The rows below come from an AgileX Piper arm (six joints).
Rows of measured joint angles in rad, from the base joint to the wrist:
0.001 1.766 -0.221 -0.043 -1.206 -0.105
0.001 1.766 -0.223 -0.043 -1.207 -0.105
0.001 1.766 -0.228 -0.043 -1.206 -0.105
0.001 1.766 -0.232 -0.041 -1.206 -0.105
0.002 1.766 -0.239 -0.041 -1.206 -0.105
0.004 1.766 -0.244 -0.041 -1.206 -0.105
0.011 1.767 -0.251 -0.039 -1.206 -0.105
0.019 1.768 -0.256 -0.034 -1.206 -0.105
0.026 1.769 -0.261 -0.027 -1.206 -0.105
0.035 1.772 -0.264 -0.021 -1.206 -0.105
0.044 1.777 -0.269 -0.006 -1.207 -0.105
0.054 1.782 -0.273 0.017 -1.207 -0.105
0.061 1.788 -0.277 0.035 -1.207 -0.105
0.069 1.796 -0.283 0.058 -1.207 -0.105
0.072 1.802 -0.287 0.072 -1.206 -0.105
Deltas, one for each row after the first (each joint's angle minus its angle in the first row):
0.000 0.000 -0.002 0.000 -0.001 0.000
0.000 0.000 -0.007 0.000 0.000 0.000
0.000 0.000 -0.011 0.002 0.000 0.000
0.001 0.000 -0.018 0.002 0.000 0.000
0.003 0.000 -0.023 0.002 0.000 0.000
0.010 0.001 -0.030 0.004 0.000 0.000
0.018 0.002 -0.035 0.009 0.000 0.000
0.025 0.003 -0.040 0.016 0.000 0.000
0.034 0.006 -0.043 0.022 0.000 0.000
0.043 0.011 -0.048 0.037 -0.001 0.000
0.053 0.016 -0.052 0.060 -0.001 0.000
0.060 0.022 -0.056 0.078 -0.001 0.000
0.068 0.030 -0.062 0.101 -0.001 0.000
0.071 0.036 -0.066 0.115 0.000 0.000

